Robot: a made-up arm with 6 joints.
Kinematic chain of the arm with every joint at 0, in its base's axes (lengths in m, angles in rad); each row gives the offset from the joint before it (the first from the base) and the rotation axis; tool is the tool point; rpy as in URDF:
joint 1: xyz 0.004 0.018 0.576 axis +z
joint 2: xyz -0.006 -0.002 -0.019 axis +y
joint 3: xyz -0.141 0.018 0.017 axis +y
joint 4: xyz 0.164 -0.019 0.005 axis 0.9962 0 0.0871
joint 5: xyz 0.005 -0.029 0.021 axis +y
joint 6: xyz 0.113 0.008 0.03 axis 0.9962 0 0.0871
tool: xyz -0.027 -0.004 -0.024 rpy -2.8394 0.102 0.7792
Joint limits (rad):
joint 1: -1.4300..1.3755
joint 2: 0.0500..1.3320
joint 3: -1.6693..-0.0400
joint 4: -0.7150..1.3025
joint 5: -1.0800..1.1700
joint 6: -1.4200..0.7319
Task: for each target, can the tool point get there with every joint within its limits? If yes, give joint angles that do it. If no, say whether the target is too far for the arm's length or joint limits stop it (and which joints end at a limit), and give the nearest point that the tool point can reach.
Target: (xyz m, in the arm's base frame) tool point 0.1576 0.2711 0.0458
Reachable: no: too far | nearest point 0.0615 0.0955 0.4596 | short by 0.460 m
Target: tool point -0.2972 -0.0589 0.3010
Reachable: no: joint limits stop it (at a limit: joint 1, joint 2, joint 3, joint 4, joint 6) | nearest point -0.0890 -0.0289 0.4745 | short by 0.273 m
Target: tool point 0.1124 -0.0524 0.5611
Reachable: yes | joints -0.3278 0.6445 -0.1869 -0.4706 0.3253 -0.1616
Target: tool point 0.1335 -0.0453 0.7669
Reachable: yes | joints -0.1713 0.7634 -1.1989 0.3283 0.4900 -1.1011
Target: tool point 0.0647 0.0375 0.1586
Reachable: no: joint limits stop it (at a limit: joint 2, joint 3, joint 4, joint 6) | nearest point 0.0438 0.0308 0.4395 | short by 0.282 m
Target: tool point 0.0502 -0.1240 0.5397
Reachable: yes | joints -0.6370 0.9945 -0.3017 1.0999 -0.5731 -0.7996
